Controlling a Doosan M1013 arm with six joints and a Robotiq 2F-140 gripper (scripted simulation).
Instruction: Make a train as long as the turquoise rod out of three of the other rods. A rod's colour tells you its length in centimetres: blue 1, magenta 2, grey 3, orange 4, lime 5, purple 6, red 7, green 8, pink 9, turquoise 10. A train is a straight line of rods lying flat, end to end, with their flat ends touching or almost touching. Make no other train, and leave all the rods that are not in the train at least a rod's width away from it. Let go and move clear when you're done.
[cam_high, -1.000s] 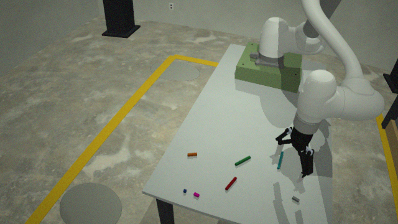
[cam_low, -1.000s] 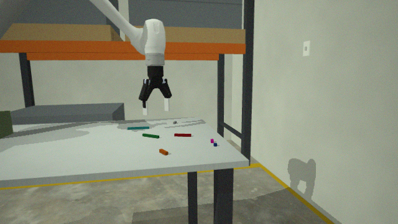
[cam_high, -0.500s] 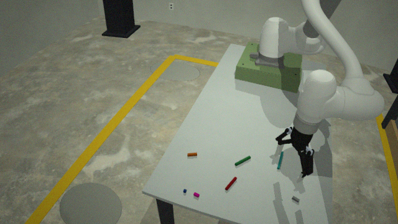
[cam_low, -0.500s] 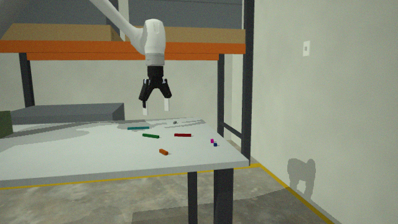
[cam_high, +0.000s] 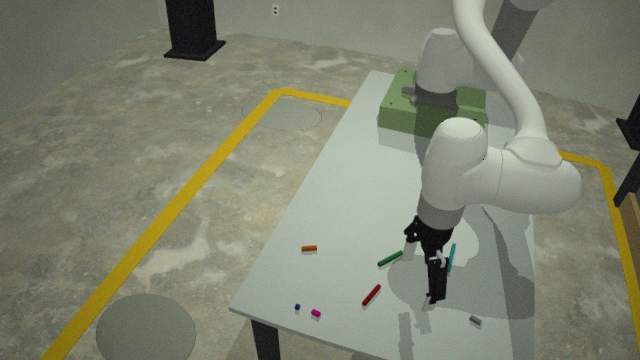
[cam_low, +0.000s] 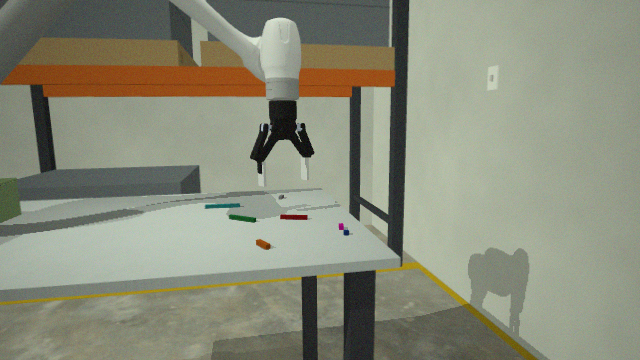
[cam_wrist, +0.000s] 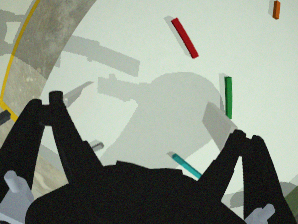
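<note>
Right now my hand is 90 mm short of the blue rod, 260 mm to the left of it and 80 mm above it. From my hand the other things lie so: grey rod (20 mm ahead, 170 mm to the left, 80 mm below); then green rod (130 mm behind, 70 mm to the right, 80 mm below); then red rod (100 mm to the right, 80 mm below).
</note>
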